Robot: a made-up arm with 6 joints. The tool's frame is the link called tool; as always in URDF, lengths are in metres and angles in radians. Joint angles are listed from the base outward.
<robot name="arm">
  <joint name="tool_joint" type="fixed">
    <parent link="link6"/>
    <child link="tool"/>
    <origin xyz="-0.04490 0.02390 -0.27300" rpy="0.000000 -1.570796 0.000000"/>
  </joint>
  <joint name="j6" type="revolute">
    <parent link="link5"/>
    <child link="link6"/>
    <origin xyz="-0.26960 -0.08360 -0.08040" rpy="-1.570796 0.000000 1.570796"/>
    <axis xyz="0 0 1"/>
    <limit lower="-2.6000" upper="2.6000"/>
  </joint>
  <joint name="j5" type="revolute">
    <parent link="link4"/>
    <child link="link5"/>
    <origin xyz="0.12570 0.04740 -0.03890" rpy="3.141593 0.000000 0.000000"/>
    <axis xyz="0 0 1"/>
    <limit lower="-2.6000" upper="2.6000"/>
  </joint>
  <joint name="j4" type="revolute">
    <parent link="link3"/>
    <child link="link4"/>
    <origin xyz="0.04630 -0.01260 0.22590" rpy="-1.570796 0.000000 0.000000"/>
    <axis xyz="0 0 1"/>
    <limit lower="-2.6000" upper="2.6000"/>
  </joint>
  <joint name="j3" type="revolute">
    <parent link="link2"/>
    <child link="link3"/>
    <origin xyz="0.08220 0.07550 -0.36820" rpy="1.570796 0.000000 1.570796"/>
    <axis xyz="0 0 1"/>
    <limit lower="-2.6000" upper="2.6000"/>
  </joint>
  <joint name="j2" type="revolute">
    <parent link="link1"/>
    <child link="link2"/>
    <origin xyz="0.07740 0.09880 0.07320" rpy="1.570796 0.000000 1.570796"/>
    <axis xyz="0 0 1"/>
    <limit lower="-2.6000" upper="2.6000"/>
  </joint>
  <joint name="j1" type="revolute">
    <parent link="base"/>
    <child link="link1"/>
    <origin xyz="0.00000 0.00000 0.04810" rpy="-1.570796 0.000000 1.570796"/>
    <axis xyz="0 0 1"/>
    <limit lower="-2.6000" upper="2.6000"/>
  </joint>
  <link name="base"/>
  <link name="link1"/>
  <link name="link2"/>
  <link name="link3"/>
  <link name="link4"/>
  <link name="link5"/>
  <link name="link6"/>
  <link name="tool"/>
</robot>
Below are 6 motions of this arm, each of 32 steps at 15 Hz.
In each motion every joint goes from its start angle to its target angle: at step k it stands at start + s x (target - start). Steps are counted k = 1, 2, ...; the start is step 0. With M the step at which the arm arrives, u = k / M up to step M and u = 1 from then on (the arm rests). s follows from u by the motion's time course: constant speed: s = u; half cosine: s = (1 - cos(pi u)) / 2; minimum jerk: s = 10 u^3 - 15 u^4 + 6 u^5.
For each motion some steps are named. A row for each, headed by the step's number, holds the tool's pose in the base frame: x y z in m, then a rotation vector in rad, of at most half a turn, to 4 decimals.
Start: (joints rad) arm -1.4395 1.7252 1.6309 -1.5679 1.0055 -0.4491
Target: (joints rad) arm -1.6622 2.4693 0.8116 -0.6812 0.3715 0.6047
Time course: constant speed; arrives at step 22
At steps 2, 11, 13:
2: -0.5789 -0.0391 -0.0604 -0.3244 -0.8809 0.0969
11: -0.3888 -0.2253 0.0313 0.4587 -0.1192 0.4836
13: -0.3287 -0.2554 0.0321 0.6102 0.0756 0.5624

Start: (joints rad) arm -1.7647 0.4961 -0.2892 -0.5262 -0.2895 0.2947
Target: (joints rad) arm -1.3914 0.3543 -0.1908 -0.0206 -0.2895 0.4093
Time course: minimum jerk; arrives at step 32
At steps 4, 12, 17, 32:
4: -0.4235 0.1935 -0.2348 2.1281 0.0194 0.4600
12: -0.3993 0.1650 -0.2441 2.0230 0.1482 0.5037
17: -0.3713 0.1357 -0.2512 1.9096 0.2933 0.5308
32: -0.3254 0.0940 -0.2587 1.7373 0.5230 0.5313

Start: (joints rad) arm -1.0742 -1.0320 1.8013 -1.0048 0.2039 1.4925
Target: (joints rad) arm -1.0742 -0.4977 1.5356 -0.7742 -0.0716 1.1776
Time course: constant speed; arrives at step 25
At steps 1, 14, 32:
1: 0.2056 0.2575 -0.1311 0.7236 -2.0193 -1.8666
14: 0.0848 0.3088 -0.1550 1.0982 -1.6044 -1.8297
32: -0.0212 0.3137 -0.1671 1.3285 -1.1606 -1.7587

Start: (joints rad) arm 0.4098 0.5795 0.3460 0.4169 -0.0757 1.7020
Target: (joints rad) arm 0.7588 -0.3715 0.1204 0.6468 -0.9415 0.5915
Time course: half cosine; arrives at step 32
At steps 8, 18, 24, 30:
8: -0.2626 -0.3170 0.0441 0.9908 0.3254 -1.1421
18: -0.1634 -0.3743 0.0147 0.4908 0.6485 -0.9885
24: -0.0955 -0.3947 0.0125 0.1610 0.8154 -0.8789
30: -0.0583 -0.4012 0.0156 -0.0263 0.8980 -0.8191

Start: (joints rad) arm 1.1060 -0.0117 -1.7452 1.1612 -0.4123 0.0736
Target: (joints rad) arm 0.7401 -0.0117 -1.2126 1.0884 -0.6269 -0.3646
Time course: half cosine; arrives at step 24
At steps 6, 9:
6: -0.2060 -0.3479 0.1049 -2.0095 1.9386 0.5803
9: -0.2029 -0.3523 0.0814 -1.9765 1.9151 0.5949

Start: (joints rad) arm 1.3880 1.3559 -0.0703 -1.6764 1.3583 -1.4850
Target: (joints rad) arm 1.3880 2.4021 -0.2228 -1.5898 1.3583 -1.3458
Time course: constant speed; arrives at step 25
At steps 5, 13, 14, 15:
5: -0.5765 0.0264 0.2805 -2.1086 -1.9031 -0.1615
13: -0.4917 0.1876 0.3151 -2.3367 -1.4490 -0.1787
14: -0.4771 0.2054 0.3191 -2.3596 -1.3907 -0.1829
15: -0.4618 0.2227 0.3230 -2.3812 -1.3321 -0.1875

